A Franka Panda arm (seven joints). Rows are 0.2 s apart.
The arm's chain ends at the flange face. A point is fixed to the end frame.
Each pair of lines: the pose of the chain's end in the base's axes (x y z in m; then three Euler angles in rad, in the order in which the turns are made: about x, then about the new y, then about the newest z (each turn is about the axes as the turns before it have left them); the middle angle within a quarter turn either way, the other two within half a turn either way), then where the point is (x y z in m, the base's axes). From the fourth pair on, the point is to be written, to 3 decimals.
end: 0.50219 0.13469 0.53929 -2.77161 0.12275 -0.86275
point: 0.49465 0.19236 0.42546
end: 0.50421 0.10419 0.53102 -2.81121 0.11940 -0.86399
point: 0.49623 0.15728 0.41501
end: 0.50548 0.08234 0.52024 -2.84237 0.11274 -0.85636
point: 0.49675 0.13194 0.40275
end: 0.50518 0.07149 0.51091 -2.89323 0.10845 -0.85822
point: 0.496 0.115 0.391
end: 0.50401 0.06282 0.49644 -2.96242 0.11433 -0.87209
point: 0.495 0.098 0.374
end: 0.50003 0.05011 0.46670 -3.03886 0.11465 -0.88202
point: 0.491 0.075 0.342
